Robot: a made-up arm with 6 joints.
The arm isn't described. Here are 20 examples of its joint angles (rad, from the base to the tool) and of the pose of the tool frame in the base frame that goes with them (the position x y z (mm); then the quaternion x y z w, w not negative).
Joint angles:
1: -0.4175 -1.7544 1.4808 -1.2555 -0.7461 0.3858
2: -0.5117 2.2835 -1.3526 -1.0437 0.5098 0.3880
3: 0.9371 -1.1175 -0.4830 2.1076 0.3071 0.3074
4: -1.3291 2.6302 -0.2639 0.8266 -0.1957 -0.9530
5: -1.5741 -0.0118 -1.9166 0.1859 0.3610 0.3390
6: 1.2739 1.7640 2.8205 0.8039 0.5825 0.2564
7: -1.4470 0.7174 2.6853 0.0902 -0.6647 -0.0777
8: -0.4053 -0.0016 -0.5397 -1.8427 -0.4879 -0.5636
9: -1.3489 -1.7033 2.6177 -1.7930 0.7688 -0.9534
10: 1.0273 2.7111 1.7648 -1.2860 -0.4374 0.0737
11: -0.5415 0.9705 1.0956 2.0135 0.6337 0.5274
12: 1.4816 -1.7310 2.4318 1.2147 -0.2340 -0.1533
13: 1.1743 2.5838 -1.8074 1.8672 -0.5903 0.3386
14: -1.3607 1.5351 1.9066 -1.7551 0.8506 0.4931
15: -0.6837 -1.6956 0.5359 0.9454 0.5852 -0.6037
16: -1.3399 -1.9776 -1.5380 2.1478 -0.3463 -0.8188
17: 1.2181 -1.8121 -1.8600 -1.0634 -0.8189 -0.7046
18: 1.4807 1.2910 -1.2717 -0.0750 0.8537 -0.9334
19: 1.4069 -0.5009 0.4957 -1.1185 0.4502 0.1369
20: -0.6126 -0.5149 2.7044 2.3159 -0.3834 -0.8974
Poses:
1: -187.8 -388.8 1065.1 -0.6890 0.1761 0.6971 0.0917
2: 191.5 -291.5 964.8 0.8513 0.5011 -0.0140 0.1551
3: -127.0 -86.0 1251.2 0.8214 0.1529 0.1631 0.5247
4: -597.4 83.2 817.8 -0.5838 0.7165 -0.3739 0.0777
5: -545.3 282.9 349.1 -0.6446 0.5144 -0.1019 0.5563
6: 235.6 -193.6 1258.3 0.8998 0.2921 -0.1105 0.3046
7: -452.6 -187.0 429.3 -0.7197 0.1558 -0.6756 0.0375
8: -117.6 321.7 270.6 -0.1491 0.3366 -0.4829 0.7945
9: -514.0 -341.2 664.1 -0.5724 0.0553 -0.7974 0.1827
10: 79.8 212.2 1371.9 -0.0165 0.9055 0.4103 0.1070
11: -275.4 -215.4 334.0 0.4262 -0.3206 0.8377 0.1172
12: 135.5 429.0 384.2 -0.0631 -0.2866 0.0694 0.9535
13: 46.2 188.4 1346.3 0.5817 -0.4893 -0.5174 0.3930
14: -492.8 530.9 380.7 -0.4161 0.4036 0.0321 0.8142
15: -321.1 513.6 936.2 0.5479 -0.1299 0.3416 0.7525
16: -382.0 -315.5 453.9 -0.3008 -0.0995 -0.9441 0.0907
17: -49.2 553.2 669.9 0.1236 -0.7979 0.5541 0.2023
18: 486.1 -190.2 989.8 0.8096 -0.2321 -0.4952 0.2132
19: 195.4 652.6 563.1 0.0311 -0.9477 0.2994 0.1057
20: 301.5 433.7 683.9 -0.4357 -0.6817 0.4640 0.3608
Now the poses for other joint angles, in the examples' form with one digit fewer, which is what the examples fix.
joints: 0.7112 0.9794 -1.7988 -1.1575 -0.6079 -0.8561
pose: -235 -332 810 -0.663 0.510 0.332 0.437
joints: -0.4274 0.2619 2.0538 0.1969 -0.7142 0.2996
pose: -511 -78 988 0.930 -0.222 0.127 0.264
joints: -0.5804 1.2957 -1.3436 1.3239 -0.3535 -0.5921
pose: -412 394 1070 -0.319 0.946 -0.056 0.019
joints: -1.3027 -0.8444 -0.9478 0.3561 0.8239 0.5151
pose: -645 281 679 -0.268 0.254 0.402 0.838
